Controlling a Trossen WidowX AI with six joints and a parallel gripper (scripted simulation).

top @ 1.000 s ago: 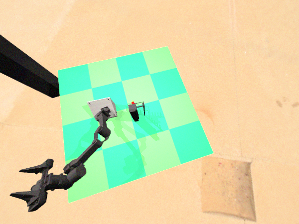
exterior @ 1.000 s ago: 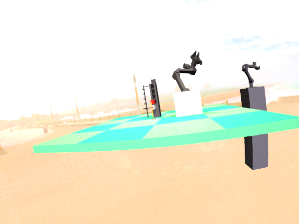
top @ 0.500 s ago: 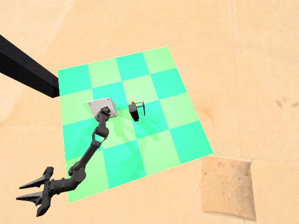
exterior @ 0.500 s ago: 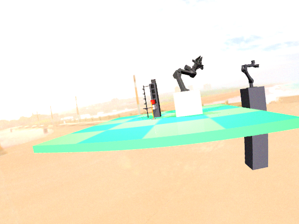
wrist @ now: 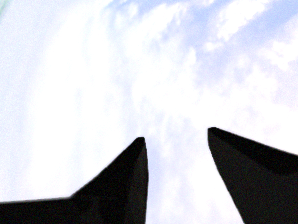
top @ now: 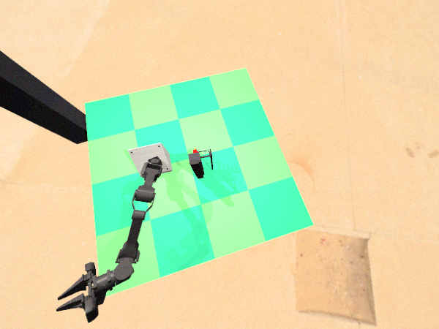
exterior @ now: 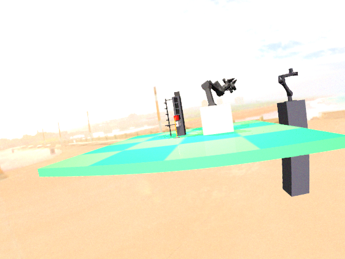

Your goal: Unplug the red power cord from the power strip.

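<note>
My gripper tip is 580 mm short of the red plug, 430 mm to the right of it and 280 mm above it. From my gripper tip the other things lie so: thin black rack 660 mm ahead, 360 mm to the left, 280 mm below.
</note>
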